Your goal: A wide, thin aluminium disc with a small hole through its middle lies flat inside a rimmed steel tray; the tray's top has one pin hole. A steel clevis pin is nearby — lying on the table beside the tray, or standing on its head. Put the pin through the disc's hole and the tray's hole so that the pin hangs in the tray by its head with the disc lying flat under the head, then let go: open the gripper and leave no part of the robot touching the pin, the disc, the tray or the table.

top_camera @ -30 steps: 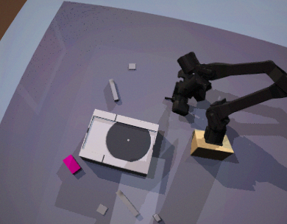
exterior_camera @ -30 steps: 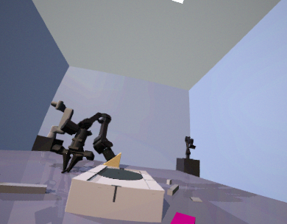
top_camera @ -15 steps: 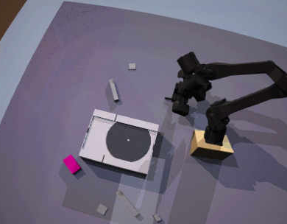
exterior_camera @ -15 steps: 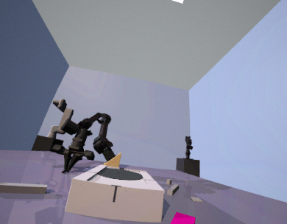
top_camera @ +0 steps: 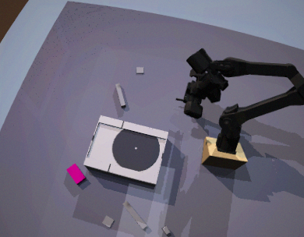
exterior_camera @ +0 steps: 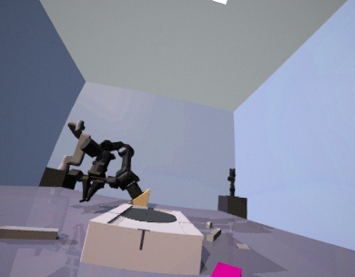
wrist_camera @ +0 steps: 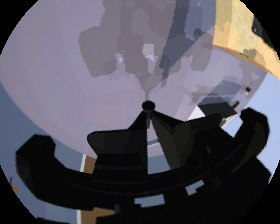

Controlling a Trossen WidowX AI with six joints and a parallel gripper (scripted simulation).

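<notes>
The dark aluminium disc lies 13 cm ahead of my gripper tip, 23 cm to the left of it and 2 cm above it. Also, from my gripper tip: clevis pin: 1 cm ahead; grey bar: 8 cm ahead, 44 cm to the left, 3 cm below; rimmed tray: 16 cm ahead, 24 cm to the left.
</notes>
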